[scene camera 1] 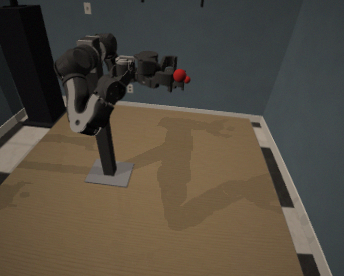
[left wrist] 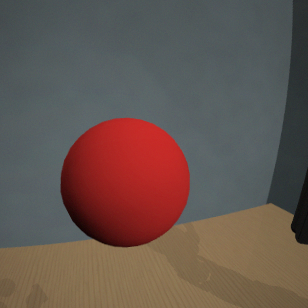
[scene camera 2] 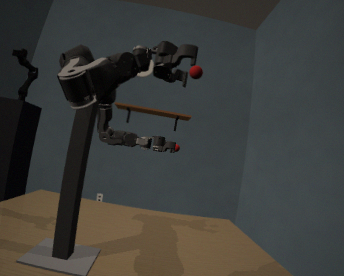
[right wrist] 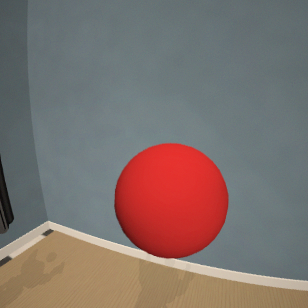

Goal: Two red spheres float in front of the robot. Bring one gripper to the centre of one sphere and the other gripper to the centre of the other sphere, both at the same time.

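Note:
One red sphere (scene camera 1: 179, 75) (scene camera 2: 196, 72) (right wrist: 171, 200) floats at my right gripper (scene camera 1: 173, 76) (scene camera 2: 189, 73), which is open and empty. In scene camera 2 this sphere shows at and just beyond the fingertips; in the right wrist view it is a little below and right of the middle. The other red sphere (scene camera 1: 187, 79) (scene camera 2: 177, 147) (left wrist: 125, 182) floats at the fingertips of my left gripper (scene camera 2: 175, 147), which is open. In the left wrist view it is left of and below the middle. In scene camera 1 the left gripper is largely hidden behind the right one and the nearer sphere.
The pedestal (scene camera 1: 105, 150) (scene camera 2: 70, 200) stands on a grey base plate (scene camera 1: 125, 175) (scene camera 2: 30, 257) on the wooden floor (scene camera 1: 125, 230). A wall shelf (scene camera 2: 155, 111) is behind the arms. A tall dark cabinet (scene camera 1: 32, 65) (scene camera 2: 15, 145) stands at the left. The spheres hang well above the floor.

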